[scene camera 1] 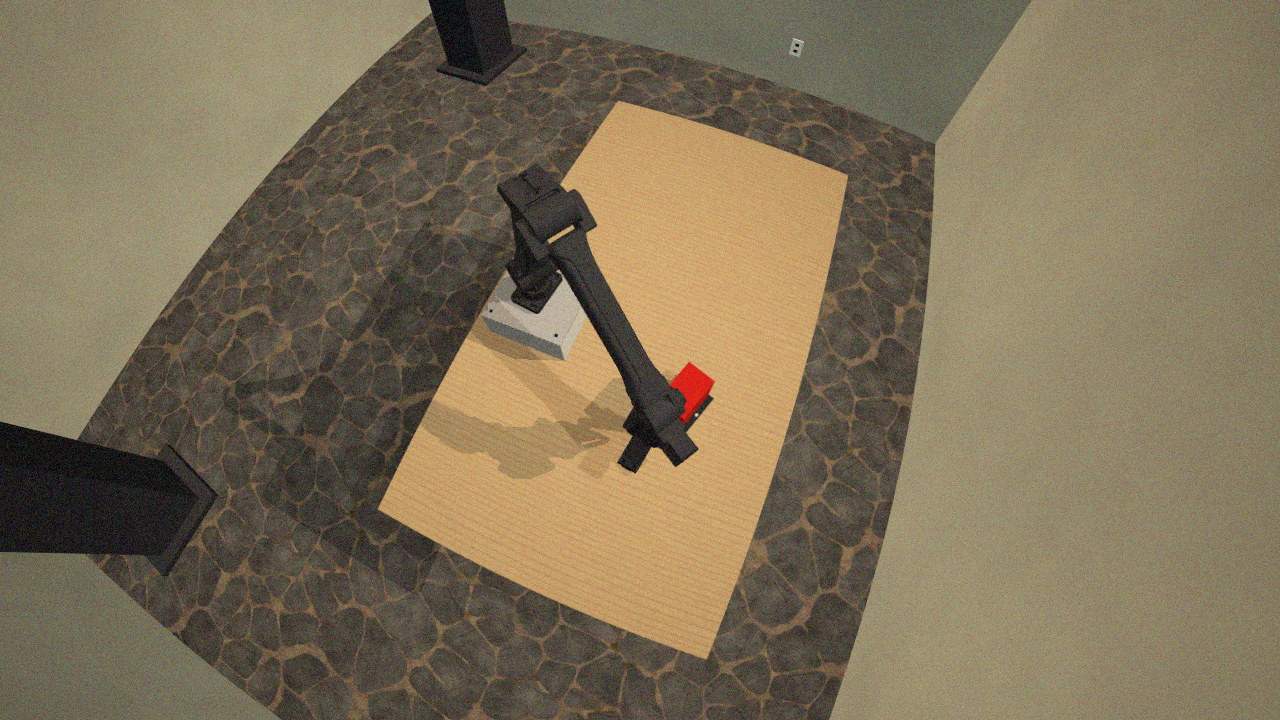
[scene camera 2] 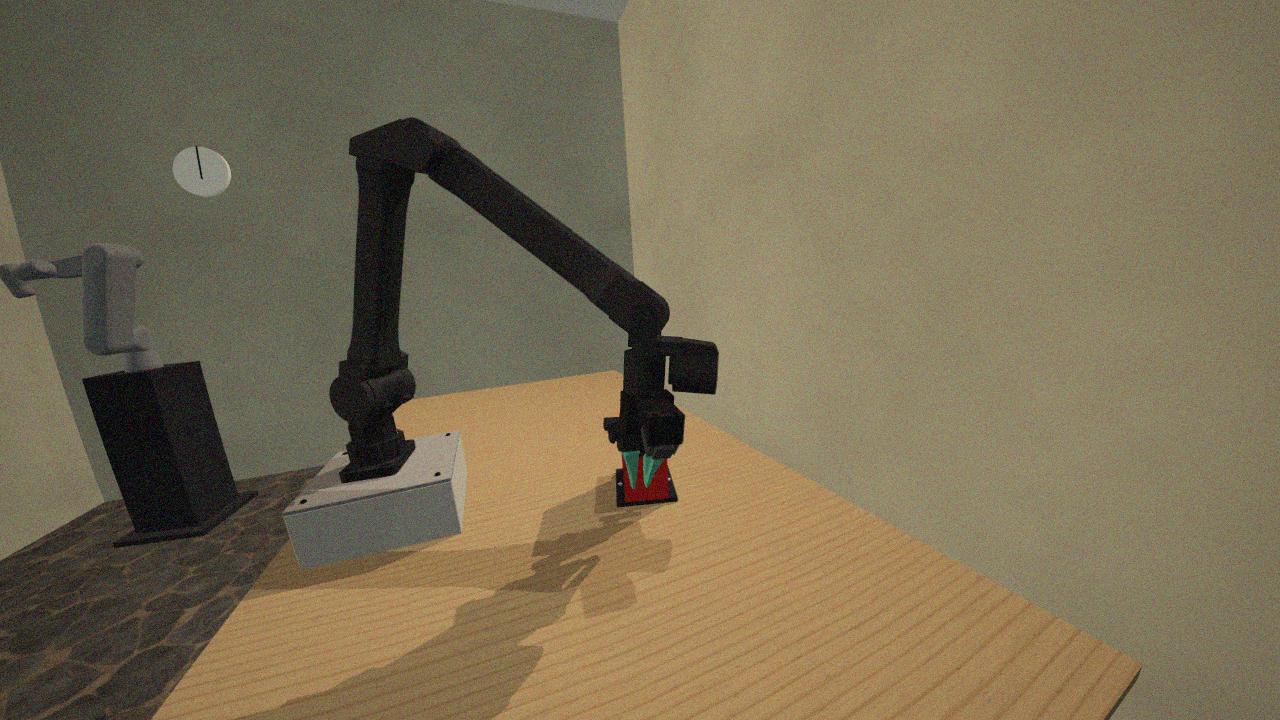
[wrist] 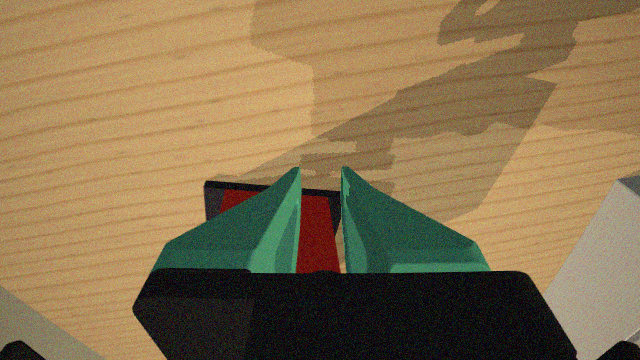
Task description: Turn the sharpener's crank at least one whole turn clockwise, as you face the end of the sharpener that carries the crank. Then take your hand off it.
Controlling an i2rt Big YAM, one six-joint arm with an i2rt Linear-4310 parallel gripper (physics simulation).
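Pixels of known places: gripper, fingertip midpoint: (scene camera 2: pixel 639 486) (wrist: pixel 320 179); arm's base at its link origin: (scene camera 1: pixel 537 289) (scene camera 2: pixel 381 463).
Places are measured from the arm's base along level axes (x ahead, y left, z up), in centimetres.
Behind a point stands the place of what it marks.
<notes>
The sharpener (scene camera 1: pixel 693 385) {z 3.2, x 45.8, y -5.1 cm} (scene camera 2: pixel 661 491) {z -7.3, x 46.2, y -12.9 cm} (wrist: pixel 316 235) {z -4.9, x 41.3, y -11.9 cm} is a red block on a thin black base (wrist: pixel 212 201) {z -8.7, x 48.5, y -12.1 cm} and stands upright on the wooden table (scene camera 1: pixel 716 223) {z -9.6, x 29.2, y 49.4 cm} (scene camera 2: pixel 805 573) {z -9.5, x 57.7, y -35.1 cm} (wrist: pixel 125 100) {z -9.5, x 52.1, y -19.8 cm}. My gripper (scene camera 2: pixel 640 486) {z -2.4, x 41.1, y -18.4 cm} (wrist: pixel 320 179) {z -2.4, x 41.1, y -18.4 cm} points down at the sharpener's end, with its green fingers a narrow gap apart, shut on the crank's handle. The handle and the crank arm are hidden by the fingers and the black gripper body, so the crank's angle cannot be told. In scene camera 1 the arm covers the fingertips and part of the sharpener.
My arm stands on a pale grey box (scene camera 1: pixel 528 335) {z -1.5, x 4.6, y -11.3 cm} (scene camera 2: pixel 384 528) {z -5.8, x 3.2, y -11.6 cm} (wrist: pixel 600 260) {z -6.6, x 12.7, y -2.2 cm} at the table's edge. Beyond the table in scene camera 2, a grey arm (scene camera 2: pixel 111 300) stands on a black pedestal (scene camera 2: pixel 165 456). A wall (scene camera 2: pixel 939 268) rises behind the table's far side.
</notes>
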